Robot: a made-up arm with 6 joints. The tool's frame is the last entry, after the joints.
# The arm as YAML. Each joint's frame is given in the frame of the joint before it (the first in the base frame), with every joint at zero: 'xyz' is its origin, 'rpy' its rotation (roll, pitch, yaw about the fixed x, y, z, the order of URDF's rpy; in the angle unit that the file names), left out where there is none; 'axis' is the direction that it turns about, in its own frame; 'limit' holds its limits. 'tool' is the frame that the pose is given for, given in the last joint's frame.
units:
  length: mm
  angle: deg
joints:
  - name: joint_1
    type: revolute
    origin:
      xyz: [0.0, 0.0, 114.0]
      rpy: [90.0, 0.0, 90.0]
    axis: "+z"
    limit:
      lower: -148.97
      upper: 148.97
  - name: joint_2
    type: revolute
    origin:
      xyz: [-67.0, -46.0, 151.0]
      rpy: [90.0, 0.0, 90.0]
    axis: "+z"
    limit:
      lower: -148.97
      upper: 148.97
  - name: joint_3
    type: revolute
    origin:
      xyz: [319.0, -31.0, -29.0]
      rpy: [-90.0, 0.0, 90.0]
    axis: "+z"
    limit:
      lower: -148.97
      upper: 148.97
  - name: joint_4
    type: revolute
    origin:
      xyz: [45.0, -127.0, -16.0]
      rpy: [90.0, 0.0, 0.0]
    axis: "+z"
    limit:
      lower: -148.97
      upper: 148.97
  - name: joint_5
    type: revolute
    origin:
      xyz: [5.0, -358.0, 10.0]
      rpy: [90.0, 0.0, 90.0]
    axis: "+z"
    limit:
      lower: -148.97
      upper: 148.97
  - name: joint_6
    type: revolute
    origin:
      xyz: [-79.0, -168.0, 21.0]
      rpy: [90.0, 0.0, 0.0]
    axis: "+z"
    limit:
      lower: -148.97
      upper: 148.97
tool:
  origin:
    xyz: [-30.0, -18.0, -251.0]
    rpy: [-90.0, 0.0, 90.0]
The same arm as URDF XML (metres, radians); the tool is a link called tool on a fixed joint. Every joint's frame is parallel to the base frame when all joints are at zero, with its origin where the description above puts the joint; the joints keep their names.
<robot name="arm">
<joint name="joint_1" type="revolute"><parent link="base_link"/><child link="link1"/><origin xyz="0.0000 0.0000 0.1140"/><axis xyz="1 0 0"/><limit lower="-2.6000" upper="2.6000"/></joint>
<joint name="joint_2" type="revolute"><parent link="link1"/><child link="link2"/><origin xyz="0.1510 -0.0670 -0.0460"/><axis xyz="0 1 0"/><limit lower="-2.6000" upper="2.6000"/></joint>
<joint name="joint_3" type="revolute"><parent link="link2"/><child link="link3"/><origin xyz="-0.0310 -0.0290 0.3190"/><axis xyz="0 0 -1"/><limit lower="-2.6000" upper="2.6000"/></joint>
<joint name="joint_4" type="revolute"><parent link="link3"/><child link="link4"/><origin xyz="0.0450 0.1270 0.0160"/><axis xyz="0 1 0"/><limit lower="-2.6000" upper="2.6000"/></joint>
<joint name="joint_5" type="revolute"><parent link="link4"/><child link="link5"/><origin xyz="0.0050 0.0100 0.3580"/><axis xyz="1 0 0"/><limit lower="-2.6000" upper="2.6000"/></joint>
<joint name="joint_6" type="revolute"><parent link="link5"/><child link="link6"/><origin xyz="0.0210 -0.1680 0.0790"/><axis xyz="0 -1 0"/><limit lower="-2.6000" upper="2.6000"/></joint>
<joint name="tool_fixed" type="fixed"><parent link="link6"/><child link="tool"/><origin xyz="-0.0180 0.2510 0.0300"/></joint>
<link name="base_link"/>
<link name="link1"/>
<link name="link2"/>
<link name="link3"/>
<link name="link4"/>
<link name="link5"/>
<link name="link6"/>
<link name="tool"/>
</robot>

